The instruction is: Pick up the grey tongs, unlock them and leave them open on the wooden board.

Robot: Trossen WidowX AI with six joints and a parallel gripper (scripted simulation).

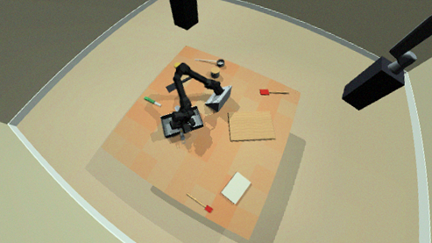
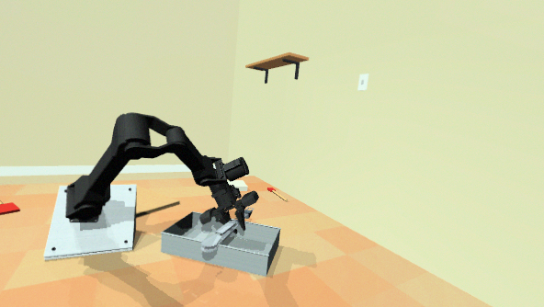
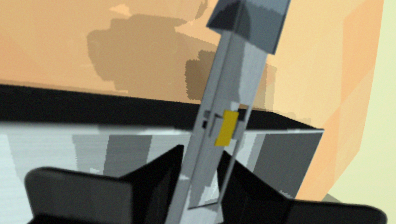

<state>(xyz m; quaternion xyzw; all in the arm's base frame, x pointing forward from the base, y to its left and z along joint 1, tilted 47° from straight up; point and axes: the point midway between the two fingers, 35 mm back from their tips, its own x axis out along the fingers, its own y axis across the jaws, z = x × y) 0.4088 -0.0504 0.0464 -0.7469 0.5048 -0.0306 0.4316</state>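
The grey roasting tin is 60 mm behind my gripper tip, 30 mm to the right of it and 10 mm below it. From my gripper tip the other things lie so: black spatula: 350 mm behind, 320 mm to the right, 30 mm below; wooden board: 370 mm behind, 430 mm to the left, 30 mm below; yellow lock piece: 10 mm ahead, 30 mm to the left, 30 mm above.
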